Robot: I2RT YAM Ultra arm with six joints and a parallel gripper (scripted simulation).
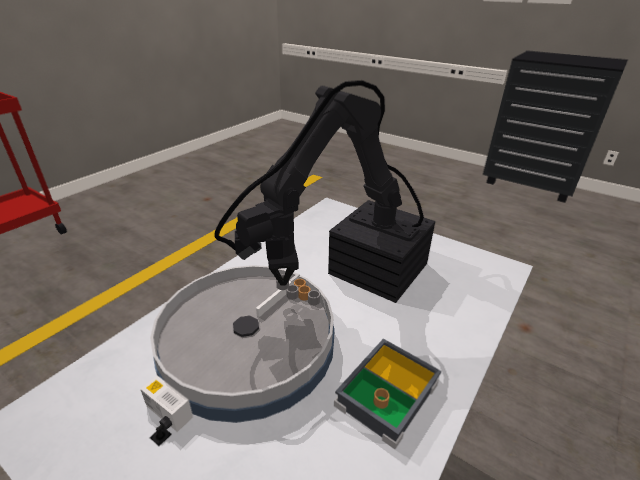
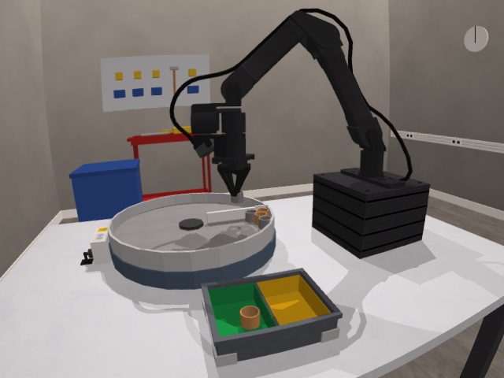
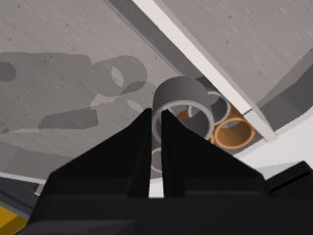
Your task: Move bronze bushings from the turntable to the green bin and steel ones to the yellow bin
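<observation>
Now: the dark grey tray 4 cm ahead of my hand, 32 cm to the left of it and 11 cm below it. Round my hand: turntable (11 cm ahead, 3 cm to the right, 8 cm below); then green bin (9 cm ahead, 32 cm to the left, 12 cm below); then yellow bin (33 cm to the left, 12 cm below).
</observation>
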